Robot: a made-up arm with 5 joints.
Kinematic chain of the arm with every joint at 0, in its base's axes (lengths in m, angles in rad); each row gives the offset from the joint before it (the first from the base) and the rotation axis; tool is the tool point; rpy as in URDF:
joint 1: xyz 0 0 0.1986 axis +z
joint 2: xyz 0 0 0 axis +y
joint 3: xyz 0.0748 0 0.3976 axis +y
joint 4: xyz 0.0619 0 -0.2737 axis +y
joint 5: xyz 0.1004 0 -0.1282 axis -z
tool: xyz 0 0 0 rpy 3.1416 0 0
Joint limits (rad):
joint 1: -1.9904..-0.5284
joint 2: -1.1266..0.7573
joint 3: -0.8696..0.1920
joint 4: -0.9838..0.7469
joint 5: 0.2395..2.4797
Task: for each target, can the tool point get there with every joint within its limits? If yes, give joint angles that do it. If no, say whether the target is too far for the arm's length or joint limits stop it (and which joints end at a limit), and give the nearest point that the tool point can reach.
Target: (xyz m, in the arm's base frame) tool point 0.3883 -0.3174 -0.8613
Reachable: no: too far | nearest point 0.2992 -0.2446 -0.0034 | short by 0.866 m
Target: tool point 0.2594 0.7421 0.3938
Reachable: no: joint limits stop it (at a limit: joint 2, joint 3, joint 4) | nearest point 0.0599 0.1714 0.7490 | short by 0.701 m
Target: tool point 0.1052 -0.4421 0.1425
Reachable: yes | joints -1.3371 0.4452 -0.6324 0.1590 1.9327
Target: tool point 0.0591 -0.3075 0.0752
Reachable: yes | joints -1.3808 0.5833 -0.1682 -0.3032 1.3851
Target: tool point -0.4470 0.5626 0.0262
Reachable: no: joint limits stop it (at a limit: joint 1, joint 2, joint 3, joint 4) | nearest point -0.0005 -0.0012 0.1429 | short by 0.729 m
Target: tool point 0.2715 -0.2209 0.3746
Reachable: yes | joints -0.6831 -0.1078 -0.2579 -0.5785 1.9338
